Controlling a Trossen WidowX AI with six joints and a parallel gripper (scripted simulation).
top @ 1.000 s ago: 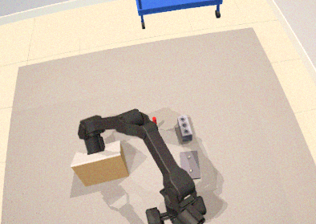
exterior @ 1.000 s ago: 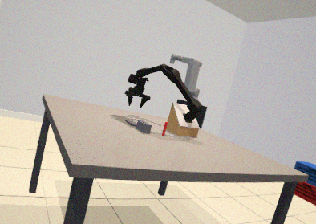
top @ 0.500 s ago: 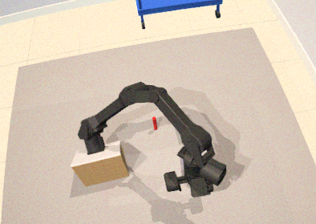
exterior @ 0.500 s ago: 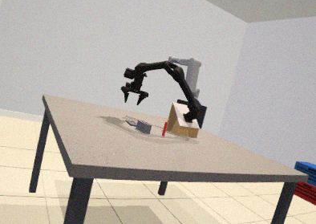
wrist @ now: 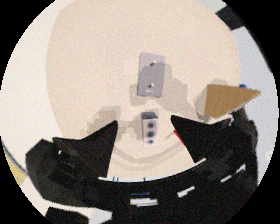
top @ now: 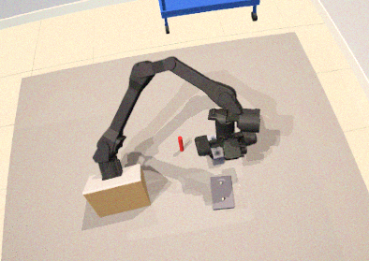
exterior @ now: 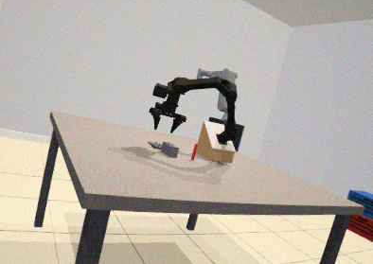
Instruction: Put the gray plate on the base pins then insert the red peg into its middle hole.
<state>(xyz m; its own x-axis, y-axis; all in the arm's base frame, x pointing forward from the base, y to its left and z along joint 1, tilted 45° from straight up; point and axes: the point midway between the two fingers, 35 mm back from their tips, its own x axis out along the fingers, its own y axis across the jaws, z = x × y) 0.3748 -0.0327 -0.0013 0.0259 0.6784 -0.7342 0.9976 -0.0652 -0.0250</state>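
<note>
Right now the gray plate is 1 cm behind my gripper tip, 7 cm to the left of it and 6 cm below it. The rest, counted from my gripper tip: red peg: 13 cm behind, 12 cm to the left, 6 cm below.
</note>
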